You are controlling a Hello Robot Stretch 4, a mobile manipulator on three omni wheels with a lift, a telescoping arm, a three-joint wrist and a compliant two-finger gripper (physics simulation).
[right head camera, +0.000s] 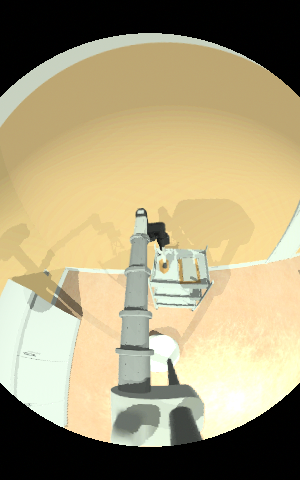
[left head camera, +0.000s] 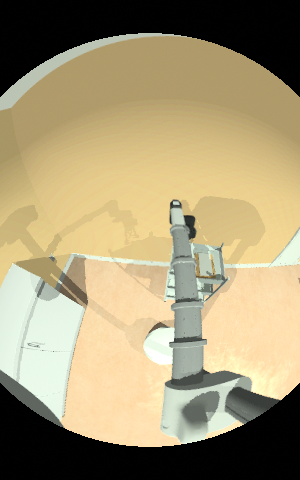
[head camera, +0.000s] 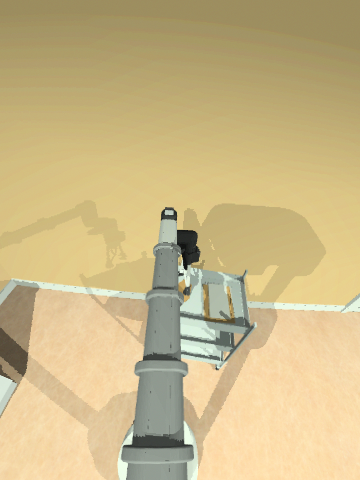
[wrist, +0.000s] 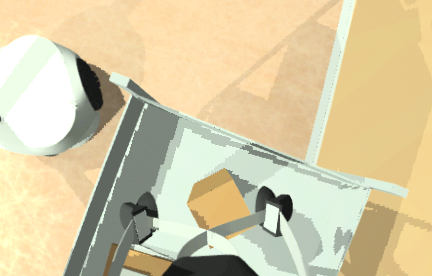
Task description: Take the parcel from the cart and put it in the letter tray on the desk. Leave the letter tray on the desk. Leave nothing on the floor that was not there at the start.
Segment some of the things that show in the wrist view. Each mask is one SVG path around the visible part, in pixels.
My gripper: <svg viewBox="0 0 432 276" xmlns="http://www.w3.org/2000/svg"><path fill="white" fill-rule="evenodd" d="M310 275L298 241L288 224L293 213L291 196L281 194L276 197L270 188L262 186L257 193L254 214L218 225L209 230L159 219L157 204L150 192L144 193L138 199L137 204L131 202L123 203L120 208L120 221L126 231L116 249L107 276L120 276L131 245L141 245L152 237L156 230L190 238L178 252L176 260L162 276L259 276L239 256L235 246L224 238L258 224L262 226L264 231L274 237L283 236L294 259L299 276ZM191 256L206 245L211 245L225 253L222 255Z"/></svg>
A parcel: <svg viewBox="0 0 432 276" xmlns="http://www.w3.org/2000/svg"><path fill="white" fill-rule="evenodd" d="M252 227L233 233L224 238L229 240ZM225 168L194 183L187 205L199 228L209 230L218 225L251 215L234 180Z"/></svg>
